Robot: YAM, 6 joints.
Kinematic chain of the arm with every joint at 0, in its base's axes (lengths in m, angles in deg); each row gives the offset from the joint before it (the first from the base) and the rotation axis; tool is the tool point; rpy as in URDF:
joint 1: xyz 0 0 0.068 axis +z
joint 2: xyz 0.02 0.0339 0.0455 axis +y
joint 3: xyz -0.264 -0.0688 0 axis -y
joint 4: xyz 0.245 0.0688 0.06 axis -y
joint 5: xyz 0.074 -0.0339 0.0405 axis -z
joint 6: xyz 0.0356 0 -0.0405 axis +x
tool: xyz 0 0 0 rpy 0 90 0
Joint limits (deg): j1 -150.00..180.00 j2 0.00..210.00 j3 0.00..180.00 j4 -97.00..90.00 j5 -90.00..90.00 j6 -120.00..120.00
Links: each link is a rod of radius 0.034 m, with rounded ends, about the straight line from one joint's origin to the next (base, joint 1, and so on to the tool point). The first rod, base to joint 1, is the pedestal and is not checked.
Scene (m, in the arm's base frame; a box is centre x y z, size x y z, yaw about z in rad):
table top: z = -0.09
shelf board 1: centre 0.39 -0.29 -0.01 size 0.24 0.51 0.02 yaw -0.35
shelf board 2: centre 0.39 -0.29 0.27 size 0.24 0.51 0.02 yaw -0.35
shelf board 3: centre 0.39 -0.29 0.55 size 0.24 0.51 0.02 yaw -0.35
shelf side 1: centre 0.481 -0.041 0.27 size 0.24 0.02 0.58 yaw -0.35
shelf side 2: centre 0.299 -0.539 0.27 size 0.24 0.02 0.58 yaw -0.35
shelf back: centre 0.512 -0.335 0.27 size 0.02 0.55 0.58 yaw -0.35
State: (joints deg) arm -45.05 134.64 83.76 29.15 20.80 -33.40
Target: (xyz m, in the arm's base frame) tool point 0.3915 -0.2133 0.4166
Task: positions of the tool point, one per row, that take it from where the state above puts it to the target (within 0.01 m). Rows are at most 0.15 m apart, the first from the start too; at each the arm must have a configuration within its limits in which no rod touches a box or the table.
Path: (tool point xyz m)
1: 0.2899 -0.3624 0.1153
2: 0.2315 -0.3466 0.1174
3: 0.1756 -0.3206 0.1155
4: 0.1242 -0.2853 0.1094
5: 0.1841 -0.2705 0.2097
6: 0.2158 -0.2186 0.3165
7: 0.2034 -0.1446 0.4166
8: 0.2626 -0.1699 0.4332
9: 0.3266 -0.1936 0.4333
10: 0.3915 -0.2133 0.4166

